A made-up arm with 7 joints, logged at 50 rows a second.
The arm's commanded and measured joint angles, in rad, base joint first. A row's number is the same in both.
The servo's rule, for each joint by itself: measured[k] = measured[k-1] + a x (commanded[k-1-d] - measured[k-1]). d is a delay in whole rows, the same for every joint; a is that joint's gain. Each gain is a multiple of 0.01, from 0.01 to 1. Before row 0 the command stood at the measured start. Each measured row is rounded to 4 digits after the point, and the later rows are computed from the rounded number. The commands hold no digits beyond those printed.
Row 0, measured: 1.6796, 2.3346, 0.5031, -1.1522, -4.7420, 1.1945, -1.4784
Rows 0 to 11, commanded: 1.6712, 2.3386, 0.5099, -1.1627, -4.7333, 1.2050, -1.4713; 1.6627, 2.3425, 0.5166, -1.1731, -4.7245, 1.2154, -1.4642; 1.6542, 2.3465, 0.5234, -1.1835, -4.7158, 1.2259, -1.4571; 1.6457, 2.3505, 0.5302, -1.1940, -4.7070, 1.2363, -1.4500; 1.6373, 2.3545, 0.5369, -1.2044, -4.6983, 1.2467, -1.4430; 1.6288, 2.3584, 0.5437, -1.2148, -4.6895, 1.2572, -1.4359; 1.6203, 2.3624, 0.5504, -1.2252, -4.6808, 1.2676, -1.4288; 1.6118, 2.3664, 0.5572, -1.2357, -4.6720, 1.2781, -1.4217; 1.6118, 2.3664, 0.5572, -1.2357, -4.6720, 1.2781, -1.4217; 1.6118, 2.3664, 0.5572, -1.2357, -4.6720, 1.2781, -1.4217; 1.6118, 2.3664, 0.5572, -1.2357, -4.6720, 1.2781, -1.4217; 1.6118, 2.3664, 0.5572, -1.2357, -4.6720, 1.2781, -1.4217
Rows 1 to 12, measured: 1.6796, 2.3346, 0.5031, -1.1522, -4.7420, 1.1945, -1.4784; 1.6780, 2.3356, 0.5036, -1.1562, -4.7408, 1.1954, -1.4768; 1.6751, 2.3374, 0.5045, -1.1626, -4.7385, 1.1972, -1.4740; 1.6711, 2.3398, 0.5058, -1.1705, -4.7353, 1.1998, -1.4703; 1.6663, 2.3426, 0.5075, -1.1794, -4.7313, 1.2031, -1.4658; 1.6608, 2.3457, 0.5096, -1.1889, -4.7267, 1.2070, -1.4608; 1.6547, 2.3490, 0.5120, -1.1987, -4.7215, 1.2115, -1.4553; 1.6482, 2.3525, 0.5147, -1.2088, -4.7158, 1.2165, -1.4495; 1.6413, 2.3561, 0.5177, -1.2190, -4.7097, 1.2220, -1.4434; 1.6357, 2.3588, 0.5205, -1.2253, -4.7044, 1.2270, -1.4386; 1.6312, 2.3608, 0.5231, -1.2293, -4.6999, 1.2316, -1.4349; 1.6275, 2.3623, 0.5255, -1.2317, -4.6960, 1.2358, -1.4320
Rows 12 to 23, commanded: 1.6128, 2.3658, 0.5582, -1.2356, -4.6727, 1.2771, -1.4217; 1.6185, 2.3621, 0.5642, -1.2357, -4.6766, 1.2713, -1.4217; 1.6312, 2.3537, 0.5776, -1.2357, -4.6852, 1.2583, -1.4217; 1.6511, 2.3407, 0.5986, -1.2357, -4.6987, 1.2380, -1.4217; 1.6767, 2.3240, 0.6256, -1.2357, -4.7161, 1.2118, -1.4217; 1.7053, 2.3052, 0.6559, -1.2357, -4.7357, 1.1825, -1.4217; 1.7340, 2.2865, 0.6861, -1.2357, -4.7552, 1.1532, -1.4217; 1.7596, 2.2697, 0.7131, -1.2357, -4.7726, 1.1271, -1.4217; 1.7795, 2.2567, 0.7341, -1.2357, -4.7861, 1.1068, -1.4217; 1.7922, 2.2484, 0.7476, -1.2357, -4.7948, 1.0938, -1.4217; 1.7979, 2.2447, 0.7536, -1.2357, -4.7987, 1.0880, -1.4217; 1.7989, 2.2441, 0.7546, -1.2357, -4.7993, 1.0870, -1.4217
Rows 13 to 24, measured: 1.6245, 2.3634, 0.5277, -1.2332, -4.6926, 1.2396, -1.4297; 1.6223, 2.3640, 0.5298, -1.2341, -4.6898, 1.2430, -1.4279; 1.6216, 2.3635, 0.5322, -1.2347, -4.6880, 1.2455, -1.4265; 1.6234, 2.3610, 0.5354, -1.2351, -4.6876, 1.2467, -1.4254; 1.6287, 2.3557, 0.5398, -1.2353, -4.6892, 1.2459, -1.4246; 1.6378, 2.3475, 0.5458, -1.2355, -4.6930, 1.2428, -1.4240; 1.6506, 2.3365, 0.5535, -1.2356, -4.6990, 1.2374, -1.4235; 1.6664, 2.3235, 0.5628, -1.2356, -4.7069, 1.2298, -1.4231; 1.6841, 2.3095, 0.5733, -1.2356, -4.7161, 1.2206, -1.4228; 1.7022, 2.2958, 0.5846, -1.2356, -4.7259, 1.2104, -1.4226; 1.7193, 2.2835, 0.5960, -1.2356, -4.7355, 1.1999, -1.4224; 1.7342, 2.2734, 0.6070, -1.2356, -4.7443, 1.1898, -1.4222
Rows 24 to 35, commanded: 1.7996, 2.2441, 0.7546, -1.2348, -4.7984, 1.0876, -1.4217; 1.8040, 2.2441, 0.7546, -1.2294, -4.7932, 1.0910, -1.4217; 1.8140, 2.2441, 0.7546, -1.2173, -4.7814, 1.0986, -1.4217; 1.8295, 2.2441, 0.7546, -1.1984, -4.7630, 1.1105, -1.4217; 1.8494, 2.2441, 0.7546, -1.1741, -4.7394, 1.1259, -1.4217; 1.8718, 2.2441, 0.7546, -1.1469, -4.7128, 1.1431, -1.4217; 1.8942, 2.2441, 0.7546, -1.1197, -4.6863, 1.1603, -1.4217; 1.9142, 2.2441, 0.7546, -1.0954, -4.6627, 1.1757, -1.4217; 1.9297, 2.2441, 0.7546, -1.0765, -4.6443, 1.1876, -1.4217; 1.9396, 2.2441, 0.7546, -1.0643, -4.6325, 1.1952, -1.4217; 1.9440, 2.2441, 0.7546, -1.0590, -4.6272, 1.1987, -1.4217; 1.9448, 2.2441, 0.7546, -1.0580, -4.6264, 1.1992, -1.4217
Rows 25 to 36, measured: 1.7465, 2.2658, 0.6173, -1.2356, -4.7520, 1.1805, -1.4221; 1.7566, 2.2602, 0.6269, -1.2353, -4.7585, 1.1721, -1.4220; 1.7656, 2.2560, 0.6358, -1.2331, -4.7634, 1.1648, -1.4219; 1.7748, 2.2529, 0.6441, -1.2271, -4.7659, 1.1588, -1.4219; 1.7852, 2.2506, 0.6518, -1.2162, -4.7655, 1.1545, -1.4219; 1.7974, 2.2489, 0.6590, -1.2002, -4.7618, 1.1519, -1.4219; 1.8115, 2.2477, 0.6657, -1.1799, -4.7549, 1.1511, -1.4219; 1.8272, 2.2468, 0.6719, -1.1570, -4.7453, 1.1519, -1.4219; 1.8437, 2.2461, 0.6777, -1.1336, -4.7337, 1.1540, -1.4219; 1.8600, 2.2456, 0.6831, -1.1119, -4.7212, 1.1570, -1.4219; 1.8751, 2.2452, 0.6881, -1.0938, -4.7088, 1.1604, -1.4219; 1.8882, 2.2449, 0.6928, -1.0806, -4.6974, 1.1638, -1.4219
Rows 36 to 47, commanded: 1.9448, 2.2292, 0.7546, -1.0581, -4.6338, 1.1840, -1.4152; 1.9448, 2.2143, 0.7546, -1.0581, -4.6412, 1.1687, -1.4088; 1.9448, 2.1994, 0.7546, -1.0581, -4.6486, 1.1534, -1.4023; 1.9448, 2.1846, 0.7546, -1.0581, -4.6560, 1.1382, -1.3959; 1.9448, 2.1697, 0.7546, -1.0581, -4.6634, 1.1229, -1.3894; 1.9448, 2.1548, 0.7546, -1.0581, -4.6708, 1.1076, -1.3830; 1.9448, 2.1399, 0.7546, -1.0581, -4.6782, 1.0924, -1.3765; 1.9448, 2.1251, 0.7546, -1.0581, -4.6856, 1.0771, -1.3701; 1.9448, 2.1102, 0.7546, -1.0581, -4.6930, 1.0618, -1.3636; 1.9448, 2.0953, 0.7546, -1.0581, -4.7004, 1.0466, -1.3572; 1.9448, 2.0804, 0.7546, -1.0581, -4.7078, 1.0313, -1.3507; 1.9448, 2.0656, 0.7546, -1.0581, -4.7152, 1.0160, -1.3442
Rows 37 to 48, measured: 1.8990, 2.2447, 0.6971, -1.0720, -4.6875, 1.1670, -1.4219; 1.9077, 2.2407, 0.7011, -1.0667, -4.6800, 1.1685, -1.4204; 1.9147, 2.2338, 0.7048, -1.0634, -4.6746, 1.1685, -1.4178; 1.9204, 2.2249, 0.7083, -1.0614, -4.6710, 1.1671, -1.4144; 1.9250, 2.2144, 0.7115, -1.0601, -4.6689, 1.1645, -1.4103; 1.9288, 2.2028, 0.7145, -1.0593, -4.6681, 1.1608, -1.4057; 1.9318, 2.1903, 0.7173, -1.0588, -4.6685, 1.1560, -1.4007; 1.9343, 2.1772, 0.7199, -1.0585, -4.6699, 1.1503, -1.3954; 1.9363, 2.1637, 0.7223, -1.0583, -4.6721, 1.1437, -1.3898; 1.9379, 2.1498, 0.7246, -1.0582, -4.6750, 1.1363, -1.3840; 1.9392, 2.1356, 0.7267, -1.0582, -4.6786, 1.1282, -1.3781; 1.9403, 2.1212, 0.7287, -1.0582, -4.6827, 1.1195, -1.3721
